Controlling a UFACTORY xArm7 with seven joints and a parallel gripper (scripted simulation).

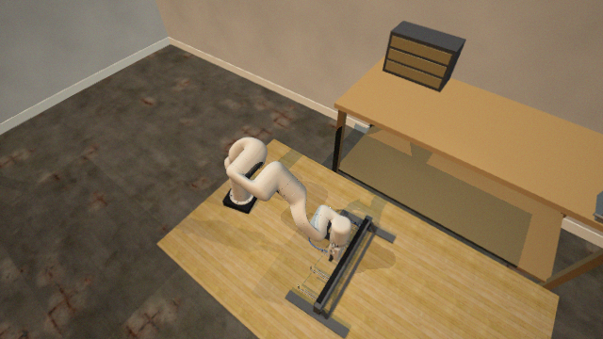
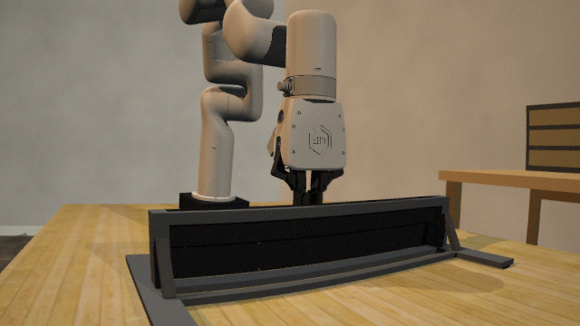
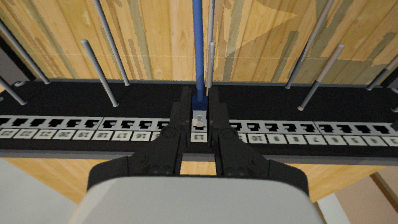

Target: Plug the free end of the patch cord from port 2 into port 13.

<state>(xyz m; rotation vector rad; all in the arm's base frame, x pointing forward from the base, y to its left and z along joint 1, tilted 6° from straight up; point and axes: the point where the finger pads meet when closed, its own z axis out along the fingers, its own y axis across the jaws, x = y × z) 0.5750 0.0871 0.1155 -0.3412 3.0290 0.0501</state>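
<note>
My gripper is now 2 cm short of the cord plug and 1 cm above it.
</note>
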